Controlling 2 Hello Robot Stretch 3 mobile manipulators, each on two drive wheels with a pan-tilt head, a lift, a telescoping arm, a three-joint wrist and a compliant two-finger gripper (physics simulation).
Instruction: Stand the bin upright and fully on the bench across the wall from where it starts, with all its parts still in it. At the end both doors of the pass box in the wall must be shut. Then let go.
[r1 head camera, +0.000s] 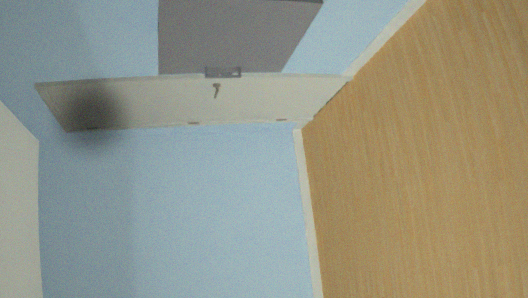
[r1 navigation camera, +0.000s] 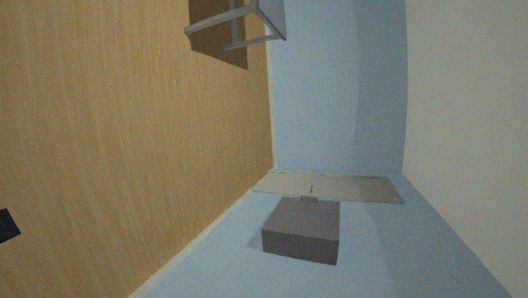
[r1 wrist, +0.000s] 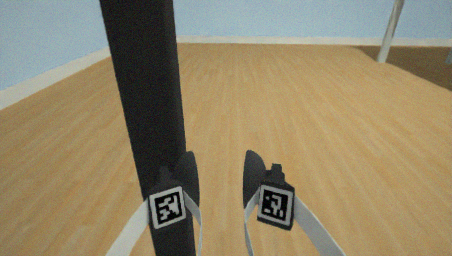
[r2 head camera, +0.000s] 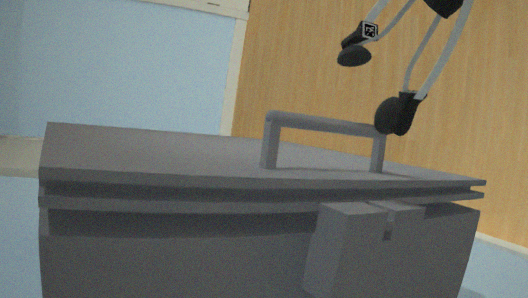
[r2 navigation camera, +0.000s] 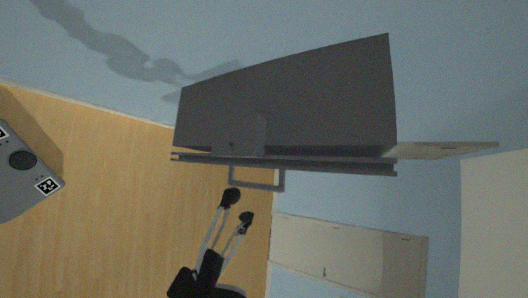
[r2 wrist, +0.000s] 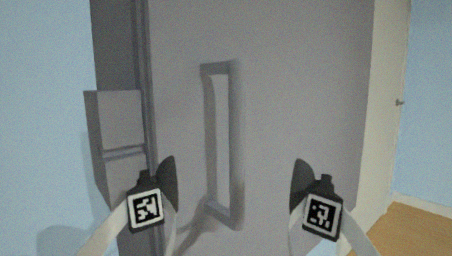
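Observation:
The bin does not show in these views. On r2's side the grey pass box (r2 head camera: 175, 265) (r2 navigation camera: 300, 95) has its door (r2 head camera: 150, 152) (r2 wrist: 305, 90) close against its body; a narrow dark gap shows along the edge, and I cannot tell if it is fully shut. My r2 gripper (r2 head camera: 375, 86) (r2 navigation camera: 238, 208) (r2 wrist: 233, 182) is open and empty in front of the door handle (r2 head camera: 325, 122) (r2 navigation camera: 257, 188) (r2 wrist: 236, 145). On r1's side, the pass box (r1 head camera: 230, 37) (r1 navigation camera: 302, 217) shows from its side; its door face is hidden. My r1 gripper (r1 wrist: 221, 180) is open and empty.
A grey bench (r1 navigation camera: 272, 17) stands by the wall, its leg (r1 wrist: 390, 35) at the upper right of r1's wrist view. A black mast (r1 wrist: 145, 90) stands beside r1's fingers. Pale room doors (r1 head camera: 165, 100) (r1 navigation camera: 355, 188) (r2 navigation camera: 320, 245) (r2 wrist: 385, 100) stand nearby. A robot base (r2 navigation camera: 17, 192) is at left.

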